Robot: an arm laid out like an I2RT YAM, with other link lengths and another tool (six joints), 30 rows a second.
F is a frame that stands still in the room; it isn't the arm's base.
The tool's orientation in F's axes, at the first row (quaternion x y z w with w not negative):
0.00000, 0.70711, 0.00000, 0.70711
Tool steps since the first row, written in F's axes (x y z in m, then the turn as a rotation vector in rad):
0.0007, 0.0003, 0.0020, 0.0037, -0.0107, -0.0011
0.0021, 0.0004, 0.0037, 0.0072, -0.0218, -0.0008
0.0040, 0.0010, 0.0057, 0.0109, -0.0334, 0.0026
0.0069, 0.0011, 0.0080, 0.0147, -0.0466, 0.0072
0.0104, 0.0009, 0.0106, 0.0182, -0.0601, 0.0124
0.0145, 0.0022, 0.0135, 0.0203, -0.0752, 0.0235
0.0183, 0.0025, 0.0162, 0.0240, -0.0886, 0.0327
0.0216, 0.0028, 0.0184, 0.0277, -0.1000, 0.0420
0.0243, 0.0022, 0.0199, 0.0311, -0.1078, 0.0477
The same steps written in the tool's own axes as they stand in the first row. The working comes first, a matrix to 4 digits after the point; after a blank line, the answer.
The tool's axes in the first row as the columns of a matrix, in F's axes (used below as rounded here):
0.0000, 0.0000, 1.0000
0.0000, 1.0000, 0.0000
-1.0000, 0.0000, 0.0000

-0.0020, 0.0003, 0.0007, 0.0011, -0.0107, 0.0037
-0.0037, 0.0004, 0.0021, 0.0008, -0.0218, 0.0072
-0.0057, 0.0010, 0.0040, -0.0026, -0.0334, 0.0109
-0.0080, 0.0011, 0.0069, -0.0072, -0.0466, 0.0147
-0.0106, 0.0009, 0.0104, -0.0124, -0.0601, 0.0182
-0.0135, 0.0022, 0.0145, -0.0235, -0.0752, 0.0203
-0.0162, 0.0025, 0.0183, -0.0327, -0.0886, 0.0240
-0.0184, 0.0028, 0.0216, -0.0420, -0.1000, 0.0277
-0.0199, 0.0022, 0.0243, -0.0477, -0.1078, 0.0311

